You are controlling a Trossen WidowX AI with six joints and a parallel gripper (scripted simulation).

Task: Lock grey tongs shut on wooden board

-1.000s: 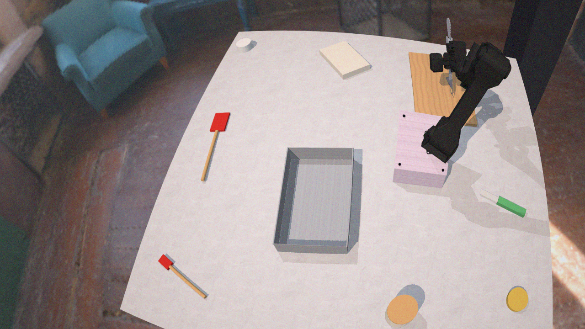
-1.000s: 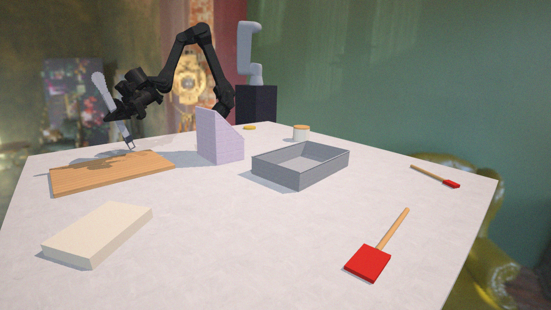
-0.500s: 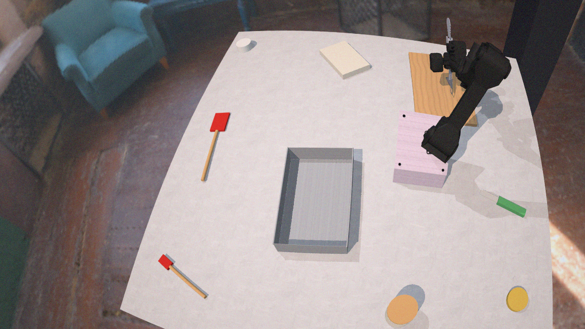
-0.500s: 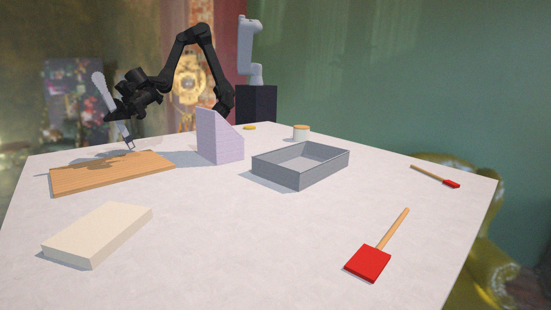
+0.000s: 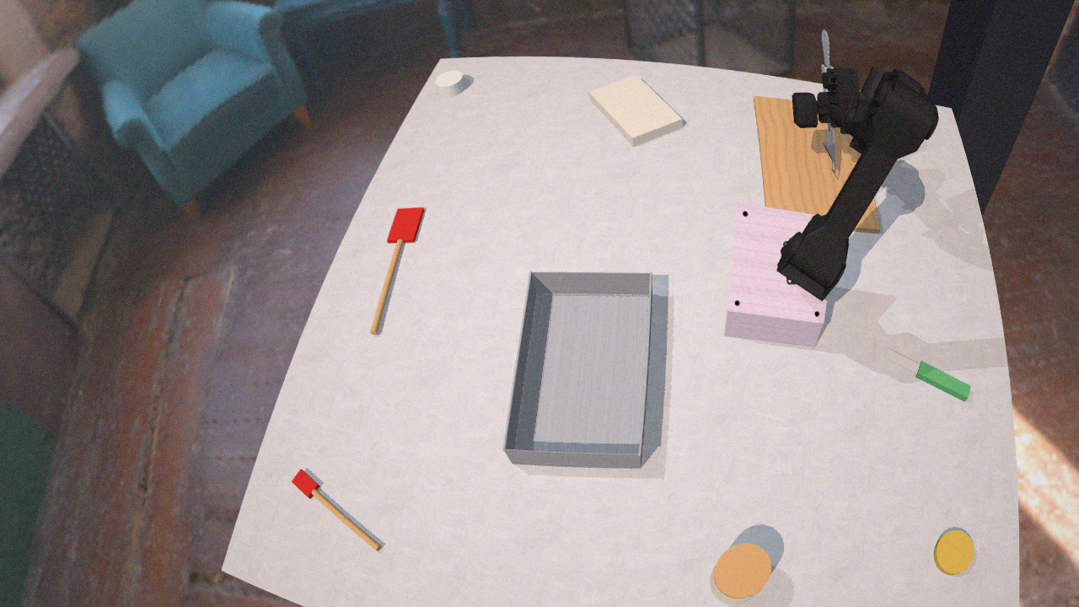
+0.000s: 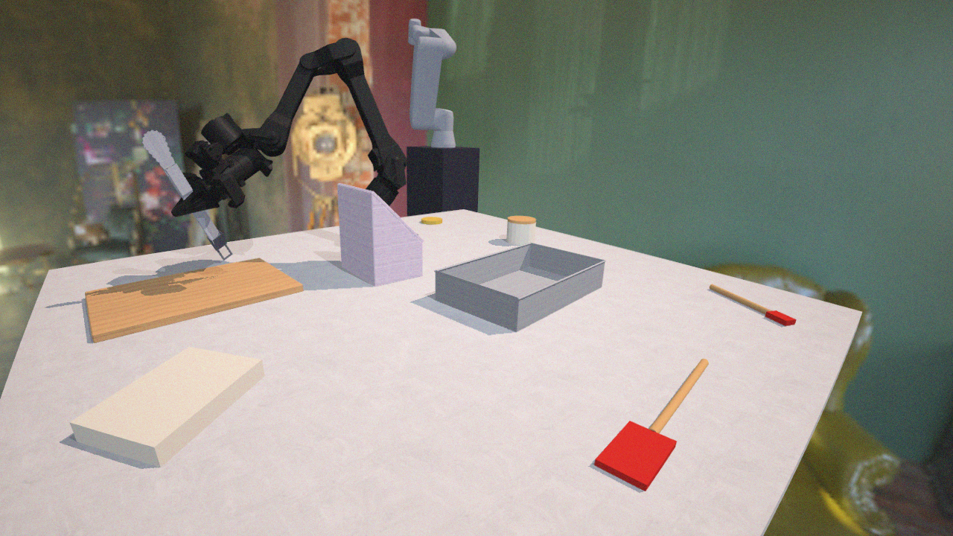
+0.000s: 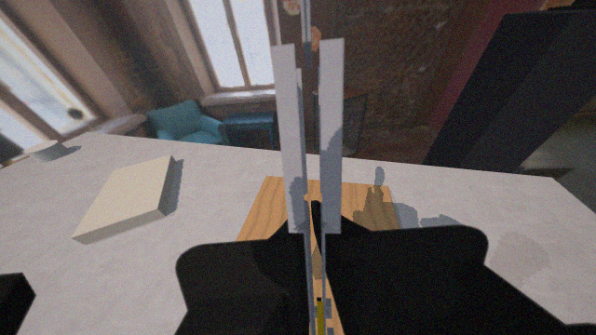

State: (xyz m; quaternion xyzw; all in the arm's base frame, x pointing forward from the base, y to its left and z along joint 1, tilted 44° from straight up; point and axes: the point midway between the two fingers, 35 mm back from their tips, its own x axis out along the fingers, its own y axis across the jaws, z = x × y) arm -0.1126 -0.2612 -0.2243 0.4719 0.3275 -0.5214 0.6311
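The wooden board lies 15 cm below my gripper tip and 1 cm to the left of it. From my gripper tip the other things lie so: green-handled knife 50 cm to the left, 15 cm below, 14 cm behind; grey roasting tin 49 cm to the left, 44 cm ahead, 13 cm below; cream block 38 cm ahead, 15 cm below, 12 cm to the right.
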